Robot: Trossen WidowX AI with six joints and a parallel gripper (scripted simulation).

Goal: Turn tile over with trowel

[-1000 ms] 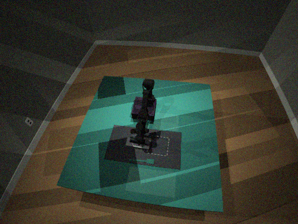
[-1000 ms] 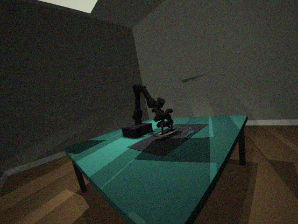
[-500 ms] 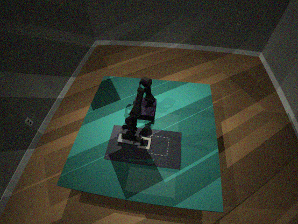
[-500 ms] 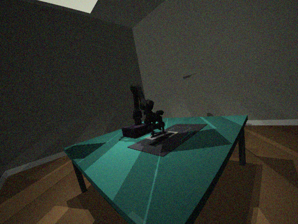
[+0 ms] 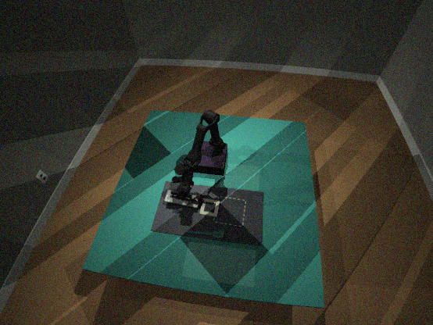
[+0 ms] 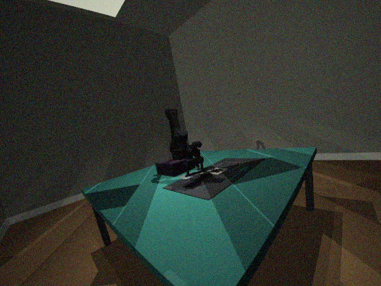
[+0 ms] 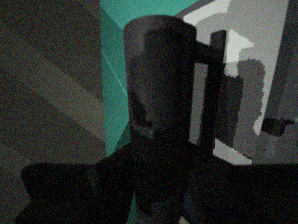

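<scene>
Now: gripper tip 150 mm to the right of the beige tile, 90 mm above it and 10 mm short of it. Round my gripper tip: thin teal strip: 180 mm ahead, 140 mm to the left, 90 mm below; then mat: 140 mm to the left, 110 mm below, 40 mm ahead.
</scene>
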